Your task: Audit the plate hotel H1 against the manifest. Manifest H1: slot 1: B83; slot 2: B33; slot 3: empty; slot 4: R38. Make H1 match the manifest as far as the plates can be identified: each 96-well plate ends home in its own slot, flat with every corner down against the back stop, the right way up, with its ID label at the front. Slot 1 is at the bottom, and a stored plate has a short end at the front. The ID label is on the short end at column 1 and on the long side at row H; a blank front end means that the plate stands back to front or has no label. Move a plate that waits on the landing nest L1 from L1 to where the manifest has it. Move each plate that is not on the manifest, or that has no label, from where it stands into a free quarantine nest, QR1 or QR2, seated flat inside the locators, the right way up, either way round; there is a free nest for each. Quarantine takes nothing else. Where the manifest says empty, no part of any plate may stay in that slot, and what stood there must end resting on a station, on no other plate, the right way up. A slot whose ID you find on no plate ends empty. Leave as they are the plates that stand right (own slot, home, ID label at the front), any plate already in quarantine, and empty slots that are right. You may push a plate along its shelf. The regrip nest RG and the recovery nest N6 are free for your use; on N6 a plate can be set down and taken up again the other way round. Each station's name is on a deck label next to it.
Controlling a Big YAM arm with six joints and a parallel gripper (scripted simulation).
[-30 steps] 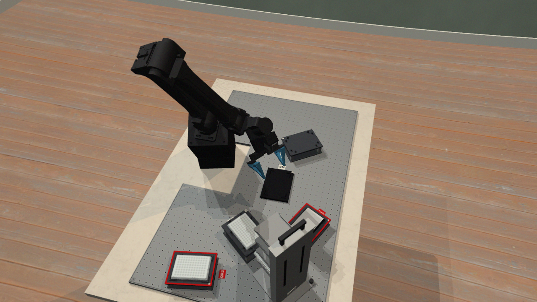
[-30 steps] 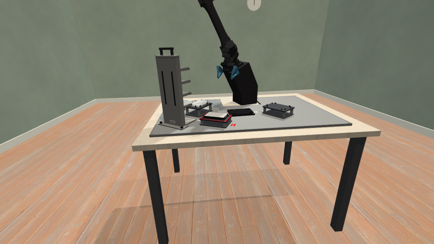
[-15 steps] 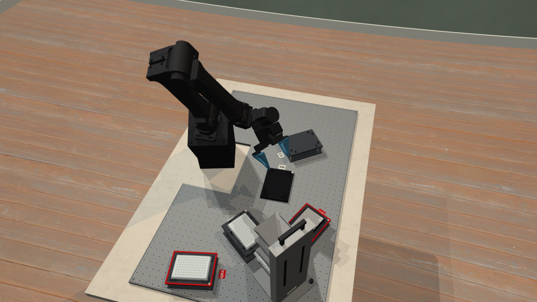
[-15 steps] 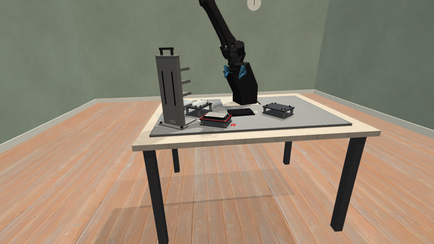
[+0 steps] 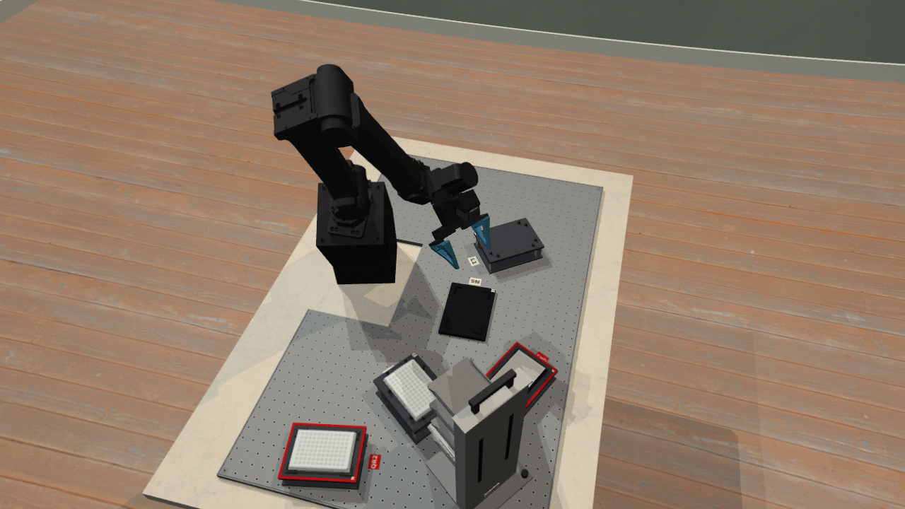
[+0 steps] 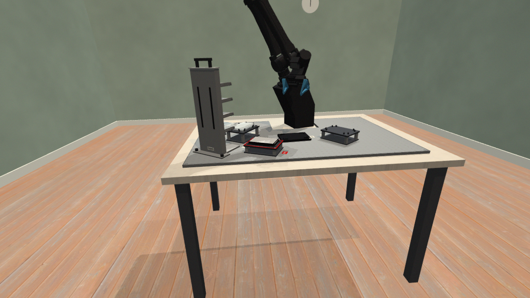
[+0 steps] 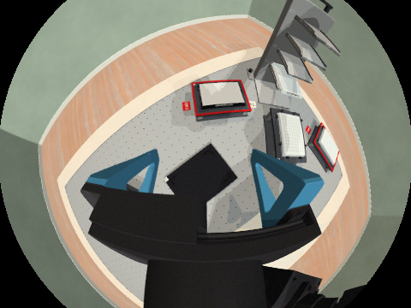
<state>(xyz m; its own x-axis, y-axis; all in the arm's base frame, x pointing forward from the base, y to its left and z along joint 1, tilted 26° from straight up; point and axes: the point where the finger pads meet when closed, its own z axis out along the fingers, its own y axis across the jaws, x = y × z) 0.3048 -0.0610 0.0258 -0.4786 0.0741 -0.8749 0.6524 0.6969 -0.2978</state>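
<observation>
Right now my hand is 90 mm past the regrip nest RG, 260 mm to the left of it and 190 mm above it. The rest, counted from my hand: red-edged quarantine nest QR1 (130 mm ahead, 180 mm to the right, 210 mm below); then landing nest L1 (70 mm ahead, 250 mm to the left, 200 mm below); then black recovery nest N6 (10 mm behind, 20 mm to the left, 240 mm below).
</observation>
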